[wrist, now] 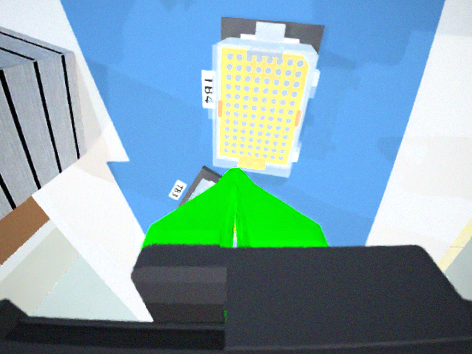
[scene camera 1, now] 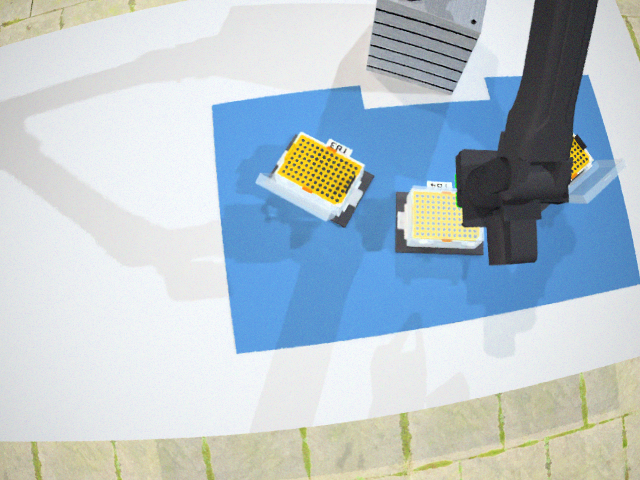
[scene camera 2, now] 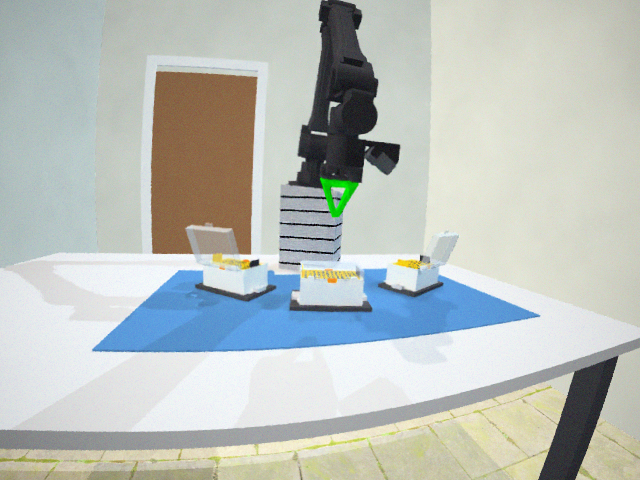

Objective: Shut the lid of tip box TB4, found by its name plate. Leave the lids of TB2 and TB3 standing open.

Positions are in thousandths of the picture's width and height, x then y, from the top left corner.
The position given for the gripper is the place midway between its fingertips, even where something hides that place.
gripper: wrist 499,501; scene camera 1 727,407; scene camera 2 524,451
